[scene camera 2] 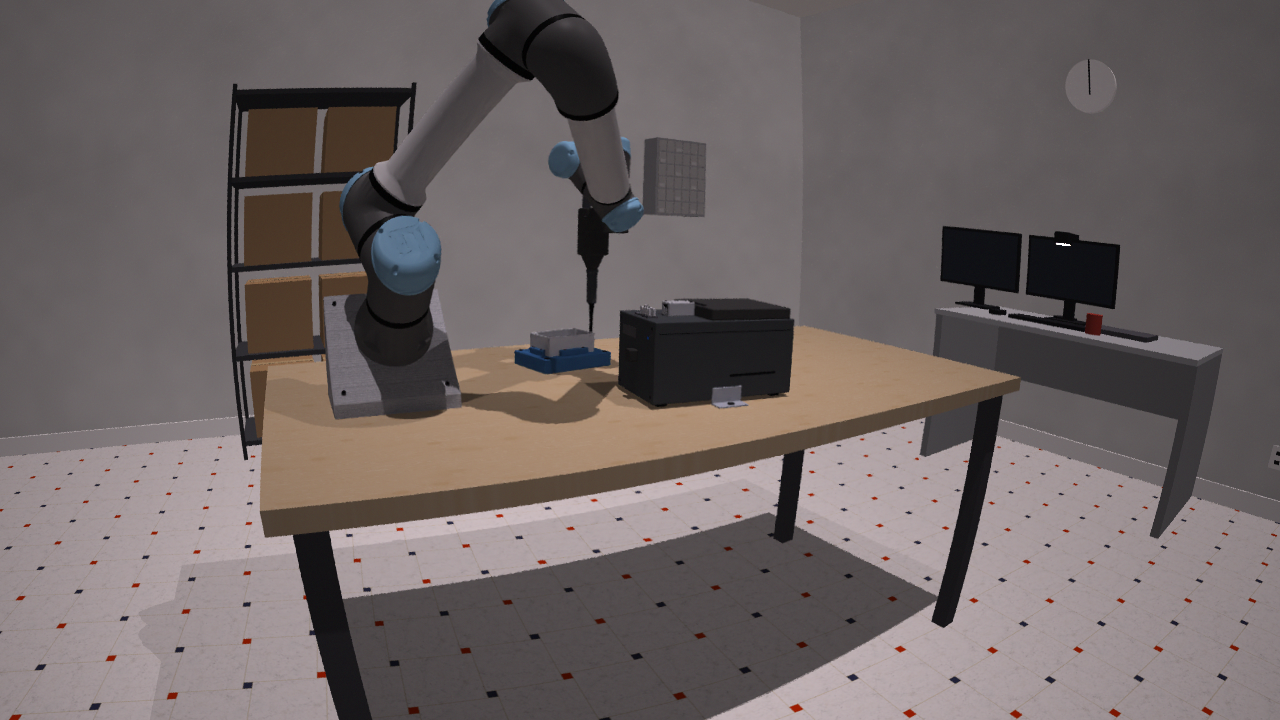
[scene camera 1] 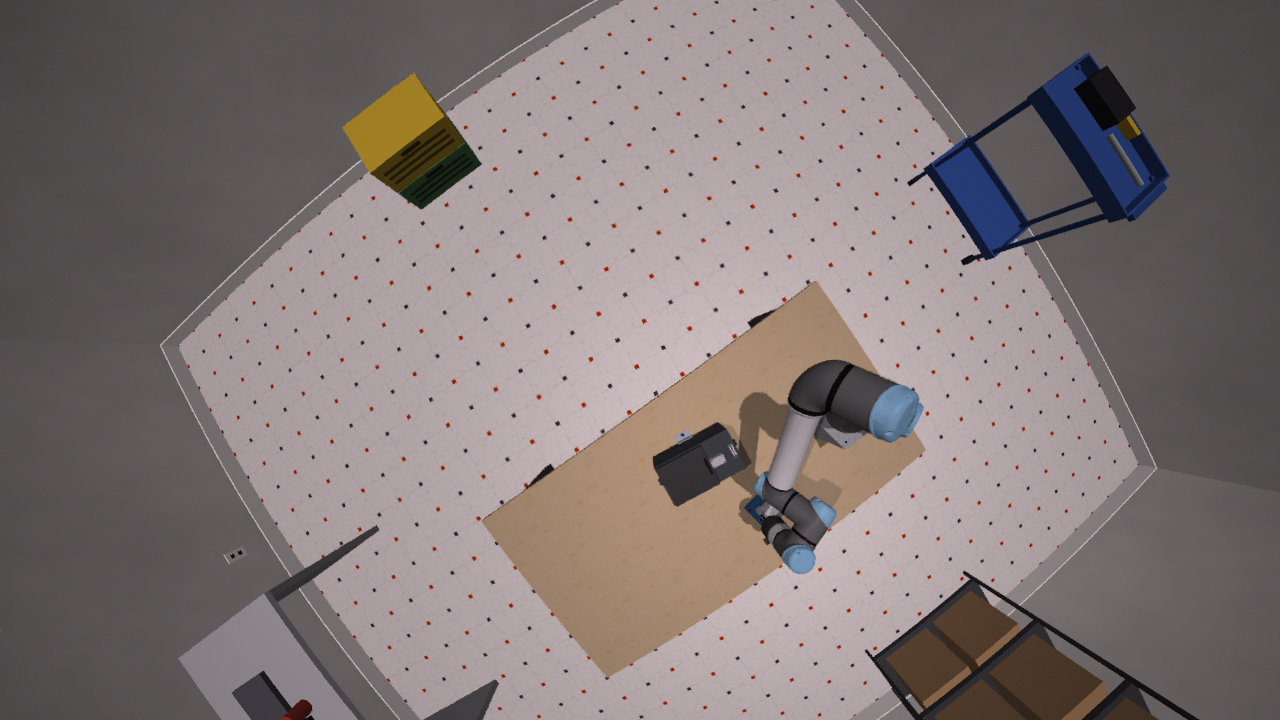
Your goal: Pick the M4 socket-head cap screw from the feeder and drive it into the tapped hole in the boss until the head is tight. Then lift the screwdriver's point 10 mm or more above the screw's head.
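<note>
The black screw feeder [scene camera 1: 687, 476] [scene camera 2: 707, 358] stands on the table. A grey open-topped housing [scene camera 2: 562, 342] sits in a blue fixture [scene camera 1: 751, 509] [scene camera 2: 562, 361] beside the feeder. My screwdriver [scene camera 2: 590, 331] points straight down, its thin tip at the housing's right rear edge in scene camera 2. Whether the tip touches anything is too small to tell. In scene camera 1 the wrist hides the tip and most of the housing. The M4 screw, the boss and its tapped hole cannot be made out, nor whether a screw is on the tip.
The wooden table [scene camera 1: 617, 555] [scene camera 2: 850, 385] carries the arm's grey base plate [scene camera 2: 393, 399] and a small metal bracket [scene camera 1: 683, 437] [scene camera 2: 729, 399] by the feeder. The arm's forearm passes above the table between the feeder and the base.
</note>
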